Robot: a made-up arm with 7 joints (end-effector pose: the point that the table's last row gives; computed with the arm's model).
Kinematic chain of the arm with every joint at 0, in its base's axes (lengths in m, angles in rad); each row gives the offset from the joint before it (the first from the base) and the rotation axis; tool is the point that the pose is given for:
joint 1: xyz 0 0 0.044 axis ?
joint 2: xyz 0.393 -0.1 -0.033 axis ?
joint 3: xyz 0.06 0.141 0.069 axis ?
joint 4: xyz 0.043 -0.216 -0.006 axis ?
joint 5: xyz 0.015 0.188 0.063 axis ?
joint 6: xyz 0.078 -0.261 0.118 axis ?
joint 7: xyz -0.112 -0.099 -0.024 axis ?
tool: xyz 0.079 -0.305 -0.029
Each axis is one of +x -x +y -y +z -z.
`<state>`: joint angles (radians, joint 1 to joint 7).
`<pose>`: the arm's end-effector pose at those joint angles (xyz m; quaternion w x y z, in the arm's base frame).
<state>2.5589 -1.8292 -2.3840 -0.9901 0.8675 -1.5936 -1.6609</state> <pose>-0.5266 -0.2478 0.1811 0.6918 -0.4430 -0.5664 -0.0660</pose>
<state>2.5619 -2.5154 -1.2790 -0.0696 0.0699 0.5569 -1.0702</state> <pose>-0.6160 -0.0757 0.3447 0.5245 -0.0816 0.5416 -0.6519</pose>
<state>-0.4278 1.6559 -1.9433 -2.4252 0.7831 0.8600 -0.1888</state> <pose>0.3367 -0.5466 0.2373 0.8923 -0.0176 -0.4508 -0.0164</pose>
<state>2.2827 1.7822 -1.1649 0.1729 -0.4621 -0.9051 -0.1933</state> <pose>-0.2723 0.2556 -0.5803 0.2707 0.5732 0.4637 0.6190</pose>
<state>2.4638 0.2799 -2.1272 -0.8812 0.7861 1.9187 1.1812</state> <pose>-0.0339 -0.3019 0.1784 0.6142 -0.7717 0.1373 -0.0911</pose>
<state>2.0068 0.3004 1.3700 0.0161 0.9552 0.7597 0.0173</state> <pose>-0.4451 -0.6280 -0.5825 0.5652 -0.0689 -0.7695 -0.2893</pose>
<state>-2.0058 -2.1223 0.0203 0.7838 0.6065 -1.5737 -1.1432</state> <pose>-0.3332 -0.0802 0.6216 0.4609 -0.2042 -0.1155 -0.8559</pose>
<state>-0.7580 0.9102 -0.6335 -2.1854 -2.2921 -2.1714 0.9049</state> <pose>0.1332 -0.2864 0.6085 0.2496 -0.2457 -0.9280 0.1268</pose>
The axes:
joint 1: +y
joint 2: -x
joint 3: +y
joint 4: +z
joint 5: +y
joint 6: -x
joint 7: -z

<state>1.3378 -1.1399 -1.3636 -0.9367 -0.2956 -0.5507 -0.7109</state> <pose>-0.3163 -0.3266 -0.4360 0.7520 0.0244 -0.2910 -0.5909</pose>
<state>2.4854 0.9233 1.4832 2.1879 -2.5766 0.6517 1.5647</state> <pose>-0.3109 -0.0260 0.1447 0.1158 -0.6707 0.3243 -0.6570</pose>
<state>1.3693 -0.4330 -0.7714 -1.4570 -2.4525 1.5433 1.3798</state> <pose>-0.2044 -0.0947 -0.6947 0.4168 0.5299 0.7125 0.1944</pose>
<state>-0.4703 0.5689 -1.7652 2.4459 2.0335 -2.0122 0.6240</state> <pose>0.0816 -0.2884 0.2499 0.6470 -0.2400 -0.5684 -0.4481</pose>
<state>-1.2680 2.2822 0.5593 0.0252 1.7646 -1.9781 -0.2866</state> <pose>0.2320 -0.0276 0.2820 0.1280 0.3174 -0.6695 -0.6593</pose>
